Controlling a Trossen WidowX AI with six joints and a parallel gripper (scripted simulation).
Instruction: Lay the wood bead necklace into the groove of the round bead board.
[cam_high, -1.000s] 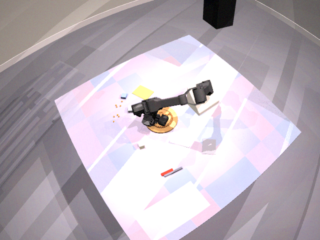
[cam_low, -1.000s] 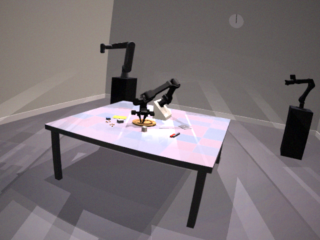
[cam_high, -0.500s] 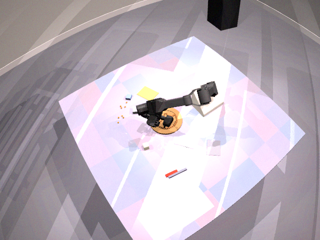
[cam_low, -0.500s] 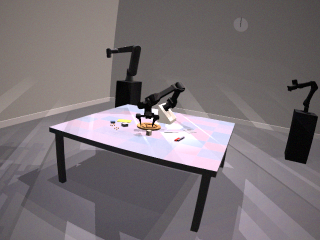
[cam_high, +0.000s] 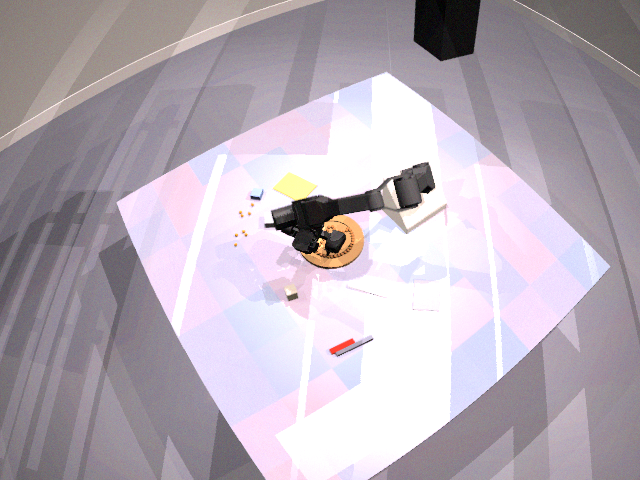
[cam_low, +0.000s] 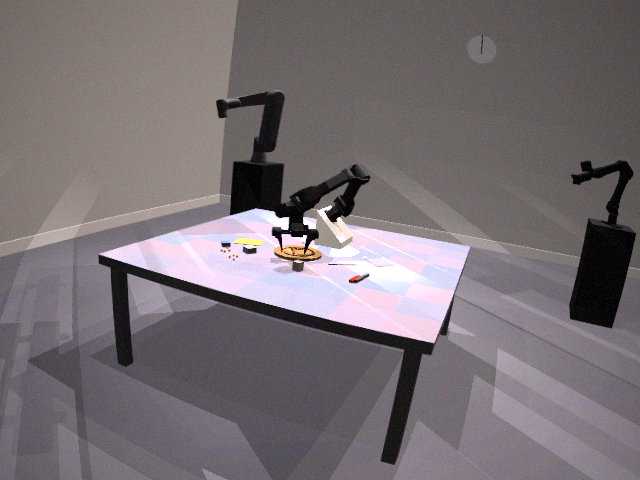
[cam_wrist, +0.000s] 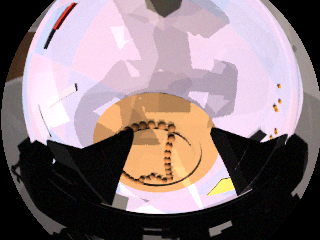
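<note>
The round bead board is 60 mm behind my gripper tip, 10 mm to the right of it and 10 mm below it. Round my gripper tip: cream cube (120 mm ahead, 100 mm to the left); then white block (170 mm to the right, 60 mm ahead, 10 mm below); then thin rod (190 mm to the left, 70 mm behind, 20 mm below).
</note>
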